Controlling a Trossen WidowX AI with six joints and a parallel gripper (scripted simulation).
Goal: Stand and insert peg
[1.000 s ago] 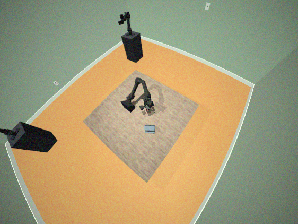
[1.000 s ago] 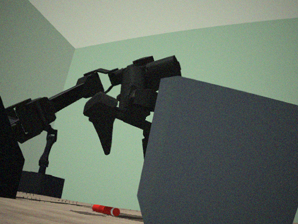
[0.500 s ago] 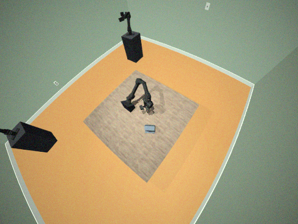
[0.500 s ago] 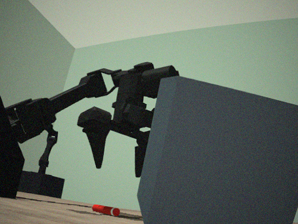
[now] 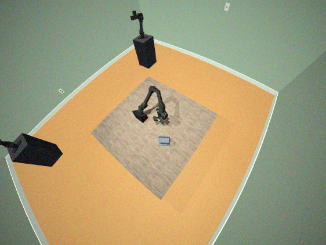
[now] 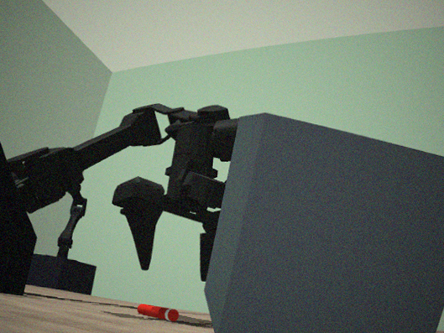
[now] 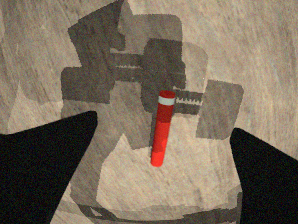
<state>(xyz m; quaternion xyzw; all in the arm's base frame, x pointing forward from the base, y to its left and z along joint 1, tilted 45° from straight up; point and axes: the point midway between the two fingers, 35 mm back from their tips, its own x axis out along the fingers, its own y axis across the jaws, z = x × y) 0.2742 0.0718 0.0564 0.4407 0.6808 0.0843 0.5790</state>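
Right now the red peg is 1 cm behind my gripper tip, 1 cm to the left of it and 5 cm below it. From my gripper tip the other things lie so: sloped grey panel: 19 cm ahead, 20 cm to the right, 2 cm above.
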